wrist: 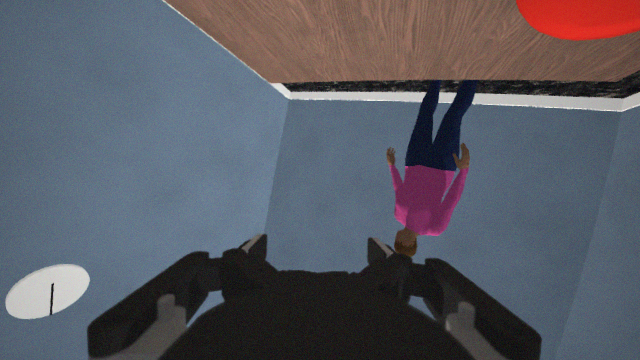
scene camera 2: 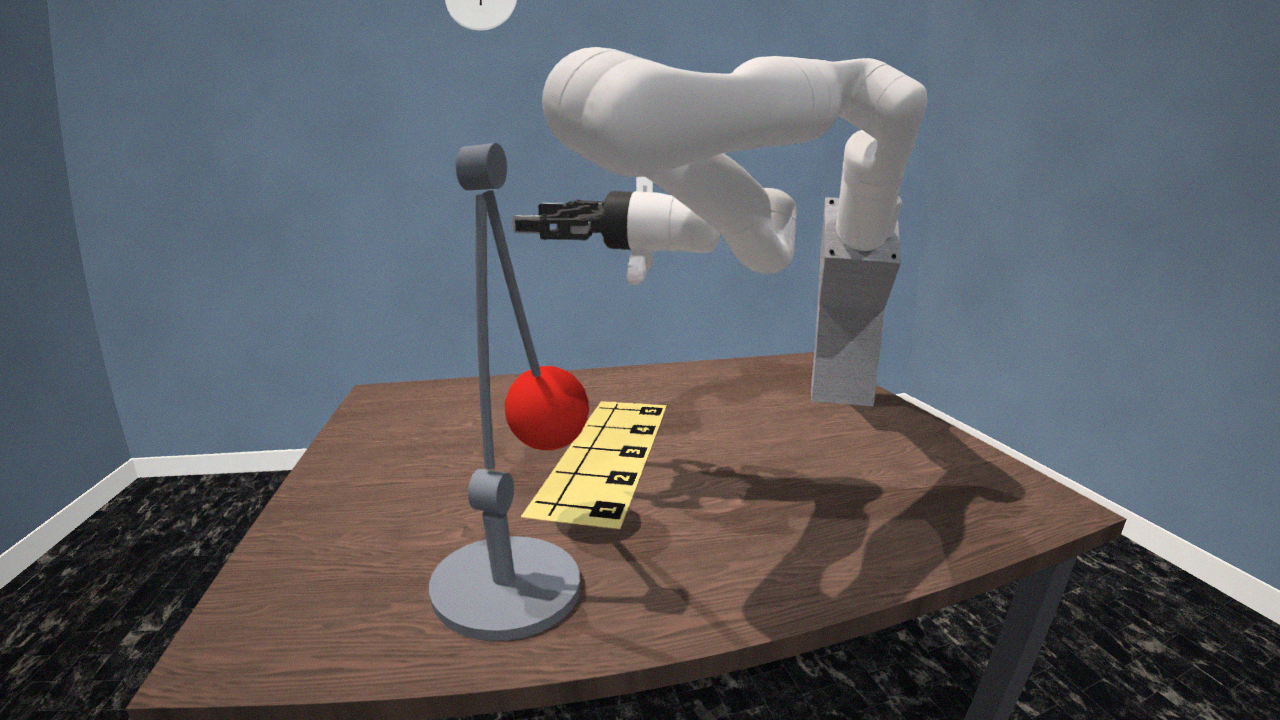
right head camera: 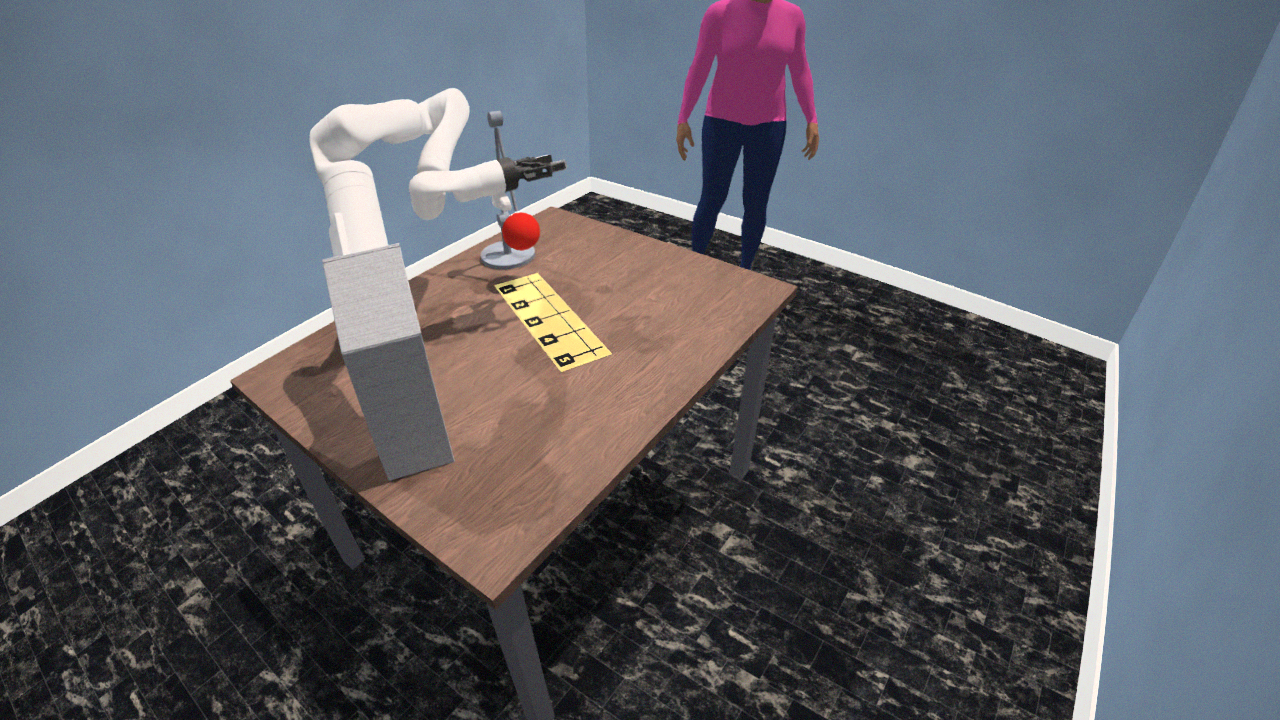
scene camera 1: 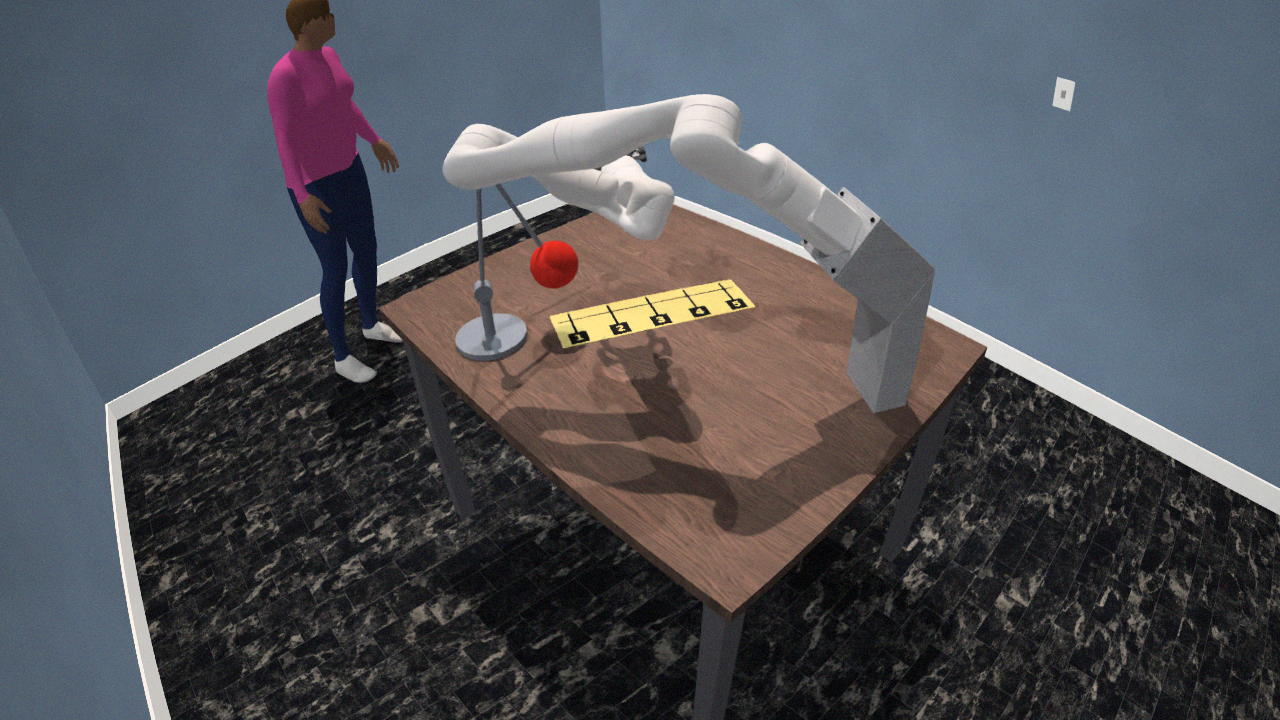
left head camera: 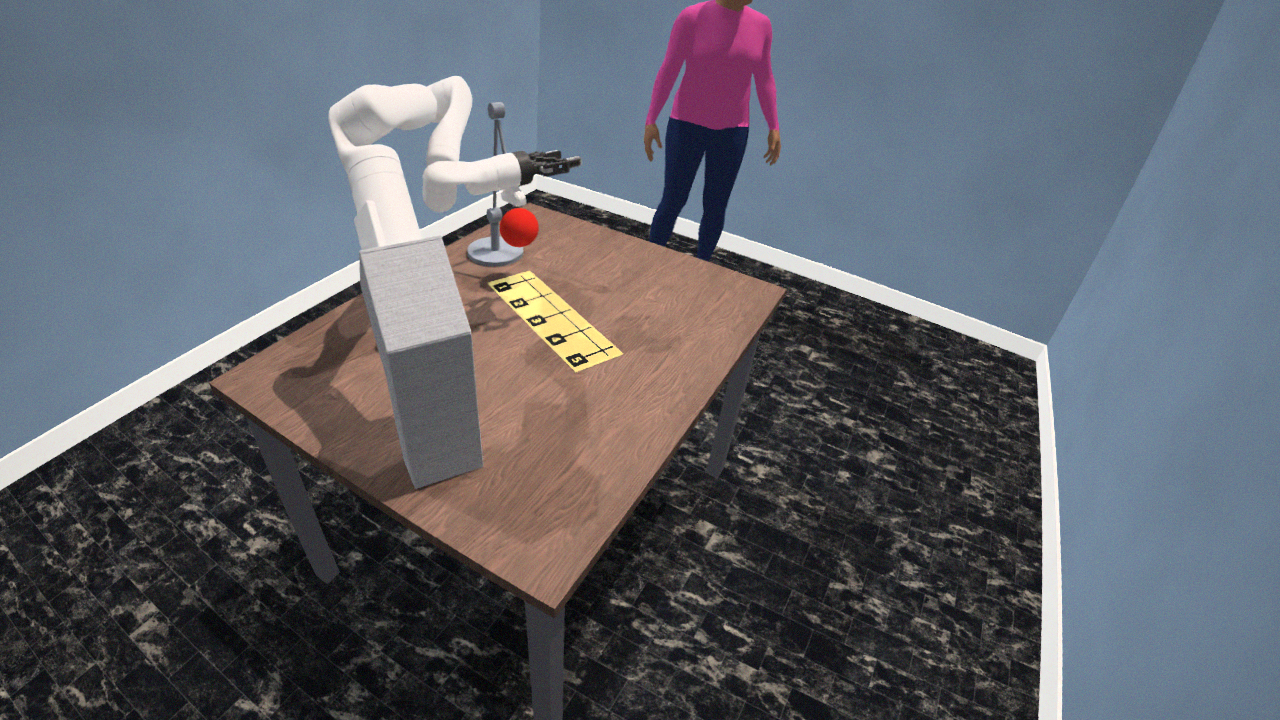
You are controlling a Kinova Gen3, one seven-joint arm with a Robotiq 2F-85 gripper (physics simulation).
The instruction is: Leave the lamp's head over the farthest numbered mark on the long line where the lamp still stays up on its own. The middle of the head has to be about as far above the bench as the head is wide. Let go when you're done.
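Frame: origin at the arm's base, x down, y ahead, z right, level; millimetres.
Where they show: gripper, fingertip midpoint: (wrist: 317, 247) (scene camera 2: 527, 216) (right head camera: 558, 161) (left head camera: 570, 157); arm's base, origin of the base link: (scene camera 2: 862, 228) (right head camera: 366, 267) (scene camera 1: 838, 230) (left head camera: 398, 260).
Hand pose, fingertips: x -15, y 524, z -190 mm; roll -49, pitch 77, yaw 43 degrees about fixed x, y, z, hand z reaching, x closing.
Note:
Each offset is from my fingertips to the top centre of the thing. "spot": to the spot under its first point. Level surfaces: height alone.
The lamp has a grey disc base (left head camera: 479, 255) (right head camera: 507, 260) (scene camera 1: 510, 334) (scene camera 2: 460, 600), a low elbow joint @[spot: dy -37, dx +239, dz -291 mm] (scene camera 1: 483, 290) (scene camera 2: 491, 490) and a high top joint @[spot: dy -38, dx -57, dz -246 mm] (left head camera: 496, 110) (right head camera: 494, 118) (scene camera 2: 481, 167). Its red ball head @[spot: dy -73, dx +198, dz -99 mm] (left head camera: 519, 227) (right head camera: 520, 231) (scene camera 1: 554, 264) (scene camera 2: 546, 407) (wrist: 585, 17) hangs on the second rod, near the strip's mark 1 end, clearly higher than one head width above the bench. The yellow strip @[dy -98, dx +366, dz +62 mm] (left head camera: 563, 324) (right head camera: 556, 325) (scene camera 1: 595, 329) (scene camera 2: 595, 492) bears marks 1 to 5, with 5 farthest from the base. My gripper (left head camera: 577, 162) (right head camera: 562, 166) (scene camera 2: 517, 223) (wrist: 317, 247) is open, empty and roughly level, higher than the head and apart from it.
My white arm (left head camera: 384, 107) (scene camera 1: 617, 134) (scene camera 2: 698, 107) arches over the bench @[dx +368 mm] (left head camera: 662, 295) (scene camera 1: 751, 394) from a grey pedestal (left head camera: 434, 402) (scene camera 1: 890, 304) (scene camera 2: 845, 331). Part of it passes in front of the lamp's top in scene camera 1. A person (left head camera: 723, 71) (scene camera 1: 313, 116) (wrist: 425, 195) stands beyond the bench's far edge.

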